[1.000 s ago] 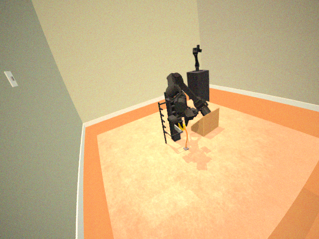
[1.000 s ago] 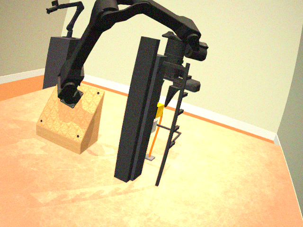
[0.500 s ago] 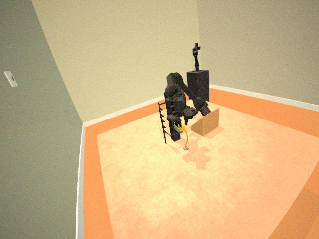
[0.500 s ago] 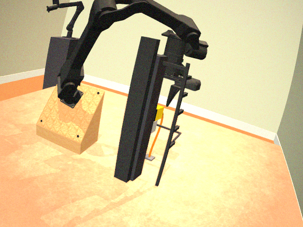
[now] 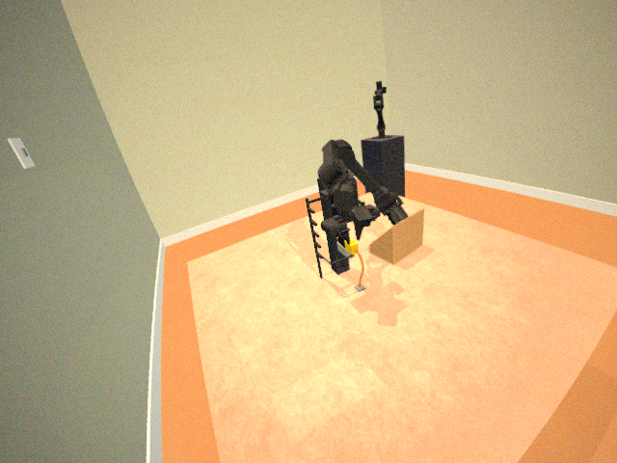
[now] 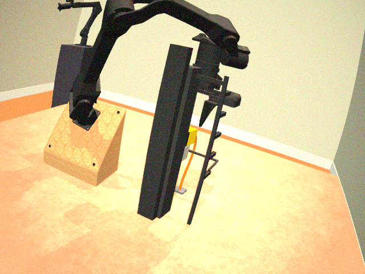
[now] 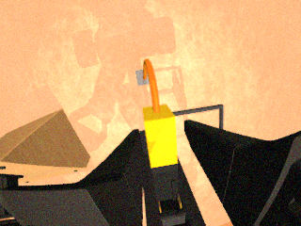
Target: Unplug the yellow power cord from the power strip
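My gripper tip is 40 mm to the left of the yellow plug and 20 mm above it. From my gripper tip the other things lie so: grey plate (180 mm below, 10 mm to the left).
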